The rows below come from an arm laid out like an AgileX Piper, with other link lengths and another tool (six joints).
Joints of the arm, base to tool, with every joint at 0 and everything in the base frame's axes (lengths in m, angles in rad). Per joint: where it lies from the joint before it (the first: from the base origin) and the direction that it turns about. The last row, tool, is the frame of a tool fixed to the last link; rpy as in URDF.
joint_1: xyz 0 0 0.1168 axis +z
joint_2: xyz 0 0 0 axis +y
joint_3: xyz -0.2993 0 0.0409 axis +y
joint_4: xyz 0.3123 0 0.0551 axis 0.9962 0 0.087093
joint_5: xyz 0 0 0 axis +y
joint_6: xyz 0.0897 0 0.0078 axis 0.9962 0 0.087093
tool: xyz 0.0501 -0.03 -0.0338 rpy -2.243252 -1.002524 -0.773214
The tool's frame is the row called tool.
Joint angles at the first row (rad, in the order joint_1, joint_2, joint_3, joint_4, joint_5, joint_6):
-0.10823 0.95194 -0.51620 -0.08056 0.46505 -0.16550
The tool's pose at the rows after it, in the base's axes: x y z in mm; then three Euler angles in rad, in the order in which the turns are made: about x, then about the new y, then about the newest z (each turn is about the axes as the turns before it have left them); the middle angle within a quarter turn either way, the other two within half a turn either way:
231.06 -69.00 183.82 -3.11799 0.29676 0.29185
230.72 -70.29 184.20 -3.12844 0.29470 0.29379
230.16 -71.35 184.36 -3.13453 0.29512 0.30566
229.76 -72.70 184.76 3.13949 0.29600 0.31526
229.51 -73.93 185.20 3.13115 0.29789 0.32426
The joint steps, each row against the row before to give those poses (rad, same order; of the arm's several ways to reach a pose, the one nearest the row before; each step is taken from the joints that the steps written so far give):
-0.00002 -0.00133 0.00001 -0.00939 0.00188 0.00786
0.00002 0.00000 -0.00002 -0.01877 0.00154 0.01114
0.00000 0.00002 -0.00001 -0.02137 0.00078 0.02557
0.00001 -0.00001 0.00001 -0.02419 0.00001 0.02404
-0.00001 -0.00001 0.00001 -0.02240 -0.00088 0.02262

